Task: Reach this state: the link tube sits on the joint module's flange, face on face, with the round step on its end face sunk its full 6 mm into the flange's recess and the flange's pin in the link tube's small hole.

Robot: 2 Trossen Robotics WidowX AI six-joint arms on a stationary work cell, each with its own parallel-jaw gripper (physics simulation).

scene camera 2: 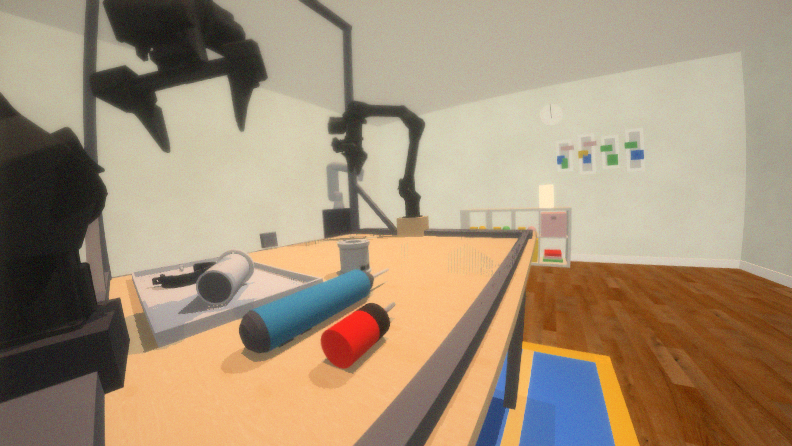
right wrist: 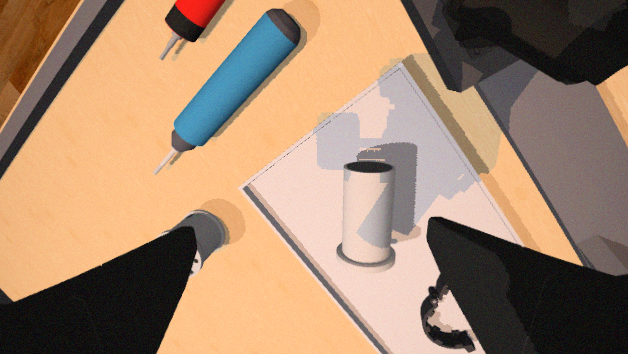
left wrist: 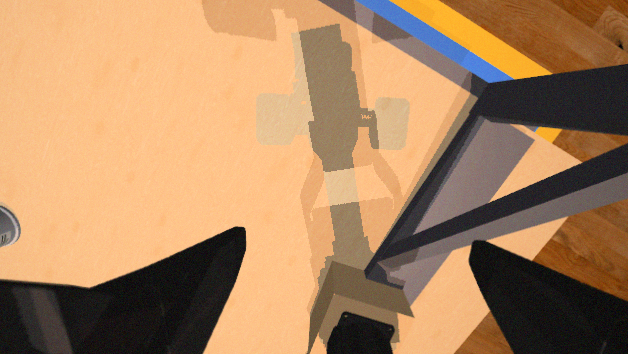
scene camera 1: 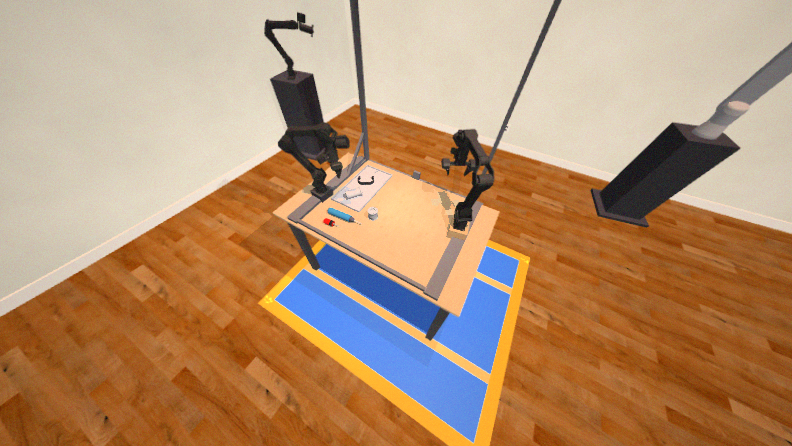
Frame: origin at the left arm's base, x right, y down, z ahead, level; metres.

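Where they show: left gripper, fingertip midpoint: (scene camera 2: 354,173) (left wrist: 356,244) (scene camera 1: 456,175); right gripper, fingertip midpoint: (scene camera 2: 204,141) (right wrist: 312,232) (scene camera 1: 337,175); left arm's base, link origin: (scene camera 2: 412,217) (left wrist: 359,339) (scene camera 1: 459,225); right arm's base, link origin: (scene camera 2: 36,328) (scene camera 1: 321,189).
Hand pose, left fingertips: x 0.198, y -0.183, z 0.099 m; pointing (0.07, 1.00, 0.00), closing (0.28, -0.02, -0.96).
Note:
Each offset is from my left fingertips to the top centre of the thing. "spot": to the spot under its first point.
The white link tube {dx -0.131, dy +0.188, dz +0.600 m} (scene camera 1: 353,193) (scene camera 2: 230,277) (right wrist: 368,215) lies on its side in the tray; in the right wrist view its open end points up the picture and its wider collar is at the lower end. The grey joint module {dx -0.253, dy +0.192, dz +0.416 m} (scene camera 1: 372,213) (scene camera 2: 353,255) (left wrist: 7,225) (right wrist: 207,230) stands upright on the table, apart from the tube; in the right wrist view a finger hides most of its flange. My right gripper (scene camera 2: 205,140) (right wrist: 312,232) is open and empty, above the tray area. My left gripper (scene camera 1: 457,172) (left wrist: 356,244) is open and empty, high over the table's other side.
The shallow tray {dx -0.027, dy +0.240, dz +0.582 m} (scene camera 2: 188,327) (right wrist: 310,266) also holds a black curved part (scene camera 1: 365,180) (scene camera 2: 182,277) (right wrist: 435,330). A blue screwdriver {spot: dx -0.337, dy +0.218, dz +0.598 m} (scene camera 1: 339,214) (scene camera 2: 315,304) (right wrist: 237,77) and a short red one {dx -0.399, dy +0.222, dz +0.618 m} (scene camera 1: 329,222) (scene camera 2: 351,337) (right wrist: 200,10) lie beside the tray. Frame posts rise at the table's edge.

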